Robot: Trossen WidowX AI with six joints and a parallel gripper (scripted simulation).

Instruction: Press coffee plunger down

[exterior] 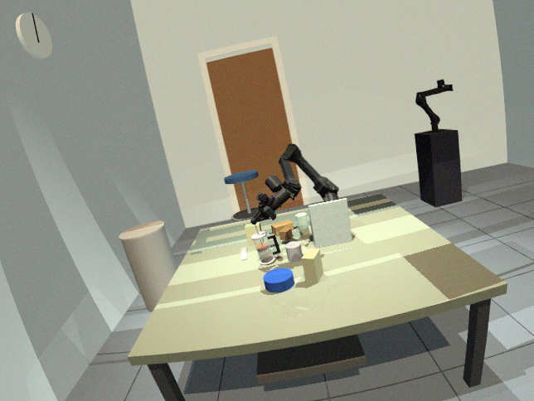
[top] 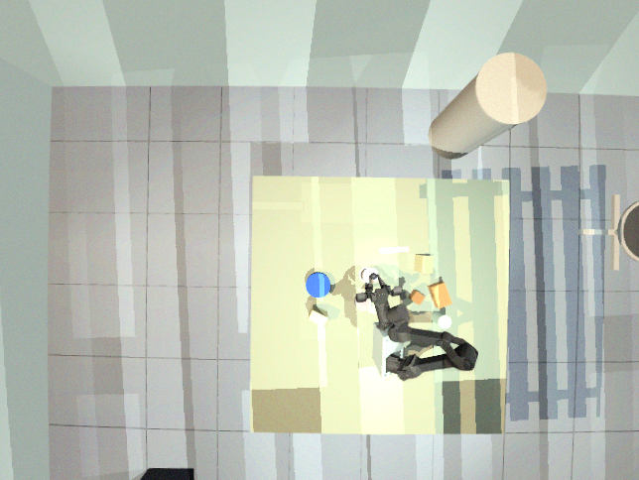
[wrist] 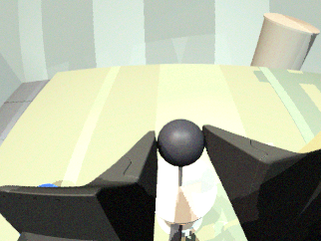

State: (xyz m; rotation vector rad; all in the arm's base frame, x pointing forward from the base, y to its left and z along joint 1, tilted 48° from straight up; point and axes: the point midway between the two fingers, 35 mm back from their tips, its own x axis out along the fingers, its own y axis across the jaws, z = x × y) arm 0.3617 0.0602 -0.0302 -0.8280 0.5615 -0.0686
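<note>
My gripper tip is now 100 mm above the coffee press and 30 mm past it. From my gripper tip the other things lie so: flat white strip 210 mm below, 150 mm to the right, 100 mm ahead; grey cup 180 mm below, 160 mm behind, 20 mm to the left; orange box 360 mm to the right, 190 mm below, 130 mm behind.
</note>
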